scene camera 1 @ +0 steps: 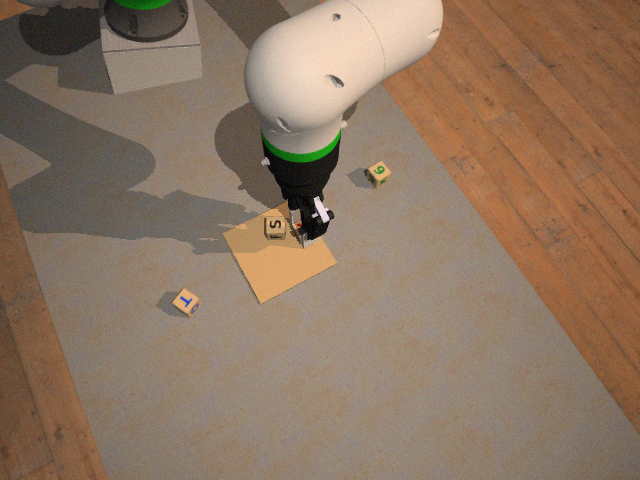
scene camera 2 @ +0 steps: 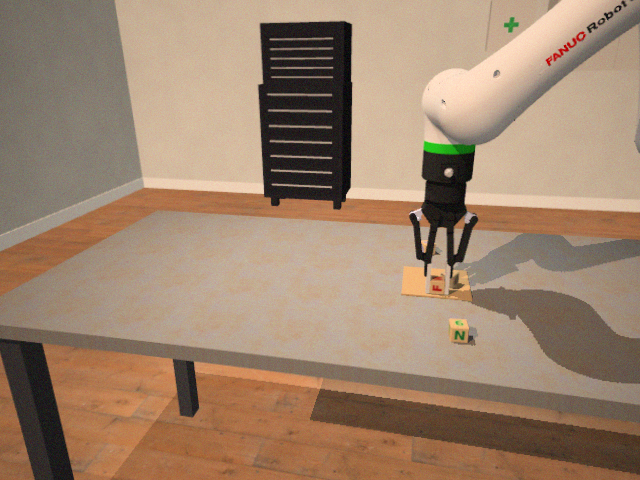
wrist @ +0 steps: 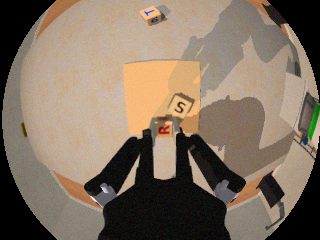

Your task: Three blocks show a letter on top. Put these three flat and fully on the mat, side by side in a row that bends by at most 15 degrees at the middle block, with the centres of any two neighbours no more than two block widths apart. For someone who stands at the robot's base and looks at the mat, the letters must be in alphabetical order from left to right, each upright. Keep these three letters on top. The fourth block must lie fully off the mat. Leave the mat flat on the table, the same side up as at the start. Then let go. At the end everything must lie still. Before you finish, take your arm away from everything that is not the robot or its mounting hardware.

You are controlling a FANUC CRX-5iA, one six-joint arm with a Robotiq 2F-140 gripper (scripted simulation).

Observation:
The pictures show: the gripper and a tan mat.
The gripper is seen too in scene camera 1 and in the wrist view.

